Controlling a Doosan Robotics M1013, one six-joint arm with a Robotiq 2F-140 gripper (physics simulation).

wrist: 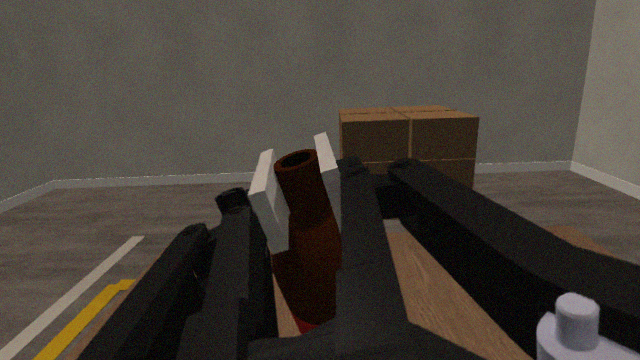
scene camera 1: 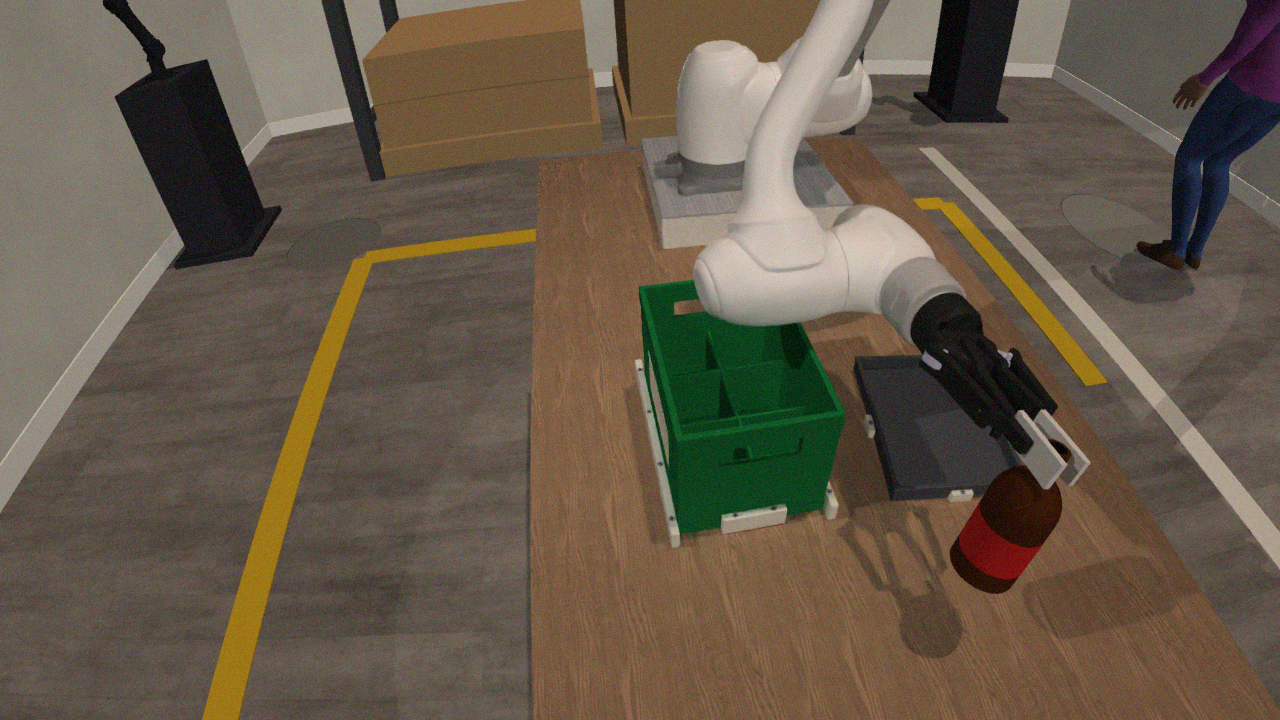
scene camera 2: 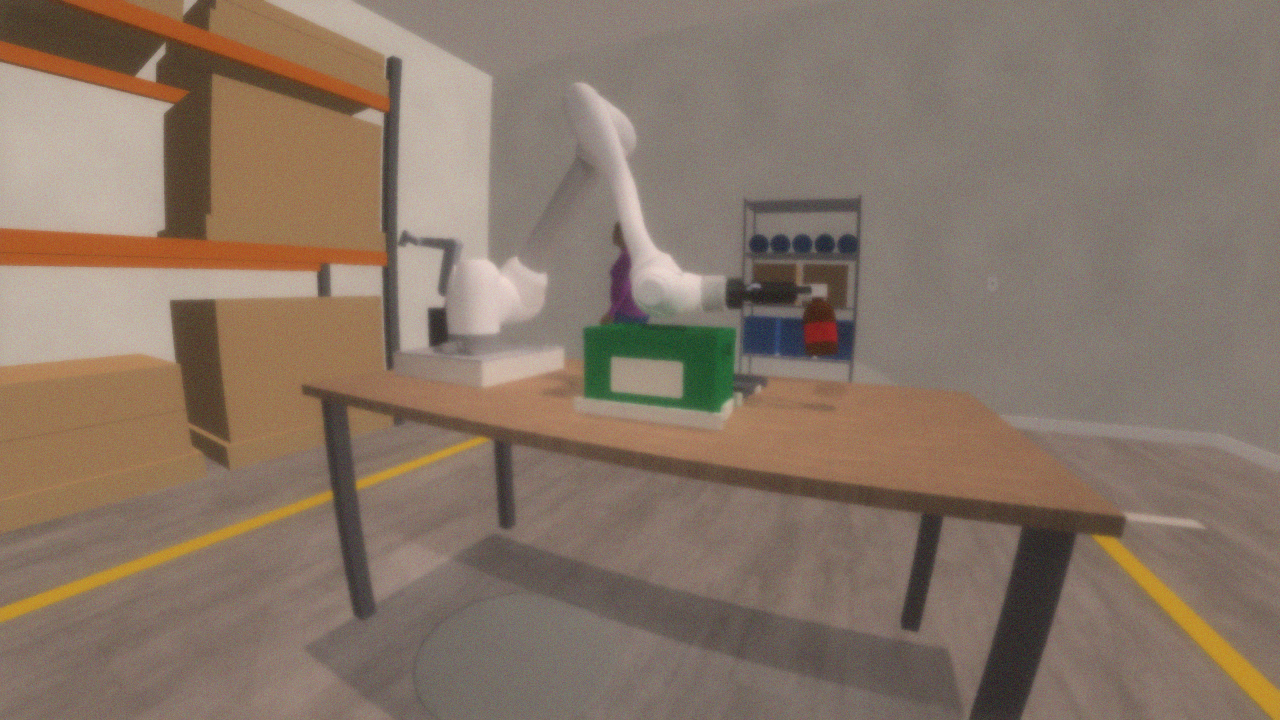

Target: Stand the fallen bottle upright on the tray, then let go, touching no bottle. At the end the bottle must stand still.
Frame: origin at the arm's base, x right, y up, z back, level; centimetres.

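Seen in the pictures: gripper, fingertip midpoint: (wrist: 301, 164) (scene camera 1: 1067, 476) (scene camera 2: 826, 292); arm's base, origin of the base link: (scene camera 1: 716, 173) (scene camera 2: 474, 351).
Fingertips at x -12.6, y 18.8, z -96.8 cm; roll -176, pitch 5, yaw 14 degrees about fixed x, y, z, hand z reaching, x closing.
Note:
Pixels of each thing's middle, then the offset from my fingertips to it. Level surfaces: height alone.
- brown bottle with a red label, body centre: (wrist: 333, 266) (scene camera 1: 1018, 511) (scene camera 2: 819, 320) dz +1.3, dx +1.8, dy -6.5 cm
- dark tray, body centre: (scene camera 1: 935, 420) (scene camera 2: 712, 381) dz +28.9, dx -6.4, dy -24.7 cm
- green divided crate, body centre: (scene camera 1: 729, 395) (scene camera 2: 662, 368) dz +31.6, dx +23.7, dy -17.2 cm
- wooden table, its level: dy -26.0 cm
The brown bottle with a red label (scene camera 1: 995, 541) (scene camera 2: 819, 333) (wrist: 314, 250) hangs in the air, neck up and nearly upright, with a slight lean in scene camera 2. My gripper (scene camera 1: 1054, 453) (scene camera 2: 813, 291) (wrist: 301, 164) is shut on its neck, with one white pad on either side; the arm's wrist is about level. The dark tray (scene camera 1: 913, 420) (scene camera 2: 751, 382) lies on the table, behind the bottle and to its left in scene camera 1. The gripper hides part of the tray there, and the tray does not show in the wrist view.
A green divided crate (scene camera 1: 760, 488) (scene camera 2: 707, 376) stands beside the tray, with white locating strips around its foot. The wooden table (scene camera 1: 608, 582) (scene camera 2: 850, 447) (wrist: 427, 285) bears the arm's base block (scene camera 1: 707, 230) (scene camera 2: 510, 368). A person (scene camera 1: 1203, 161) stands beyond the table.

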